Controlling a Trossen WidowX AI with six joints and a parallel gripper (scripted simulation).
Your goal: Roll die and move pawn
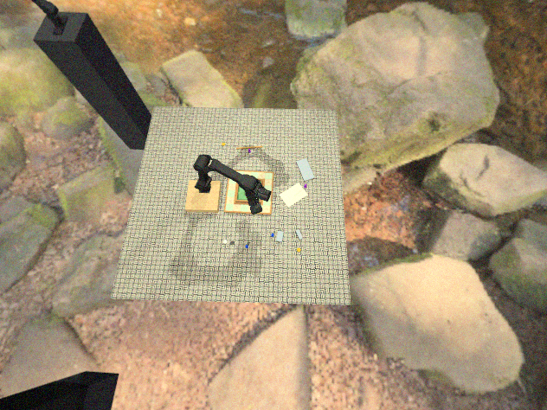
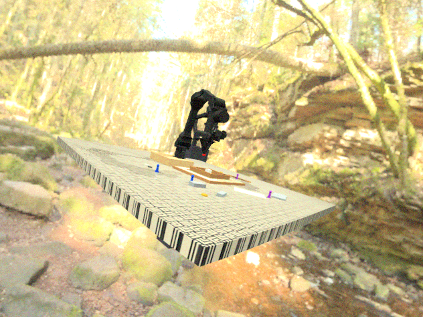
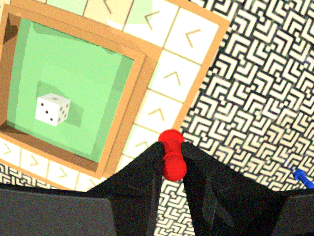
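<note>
Right now the white die is 5 cm behind my gripper tip, 12 cm to the left of it and 9 cm below it. From my gripper tip the other things lie so: red pawn 1 cm above; grey-blue slab 30 cm ahead, 29 cm to the left, 12 cm below; white card 23 cm ahead, 11 cm to the left, 12 cm below.
</note>
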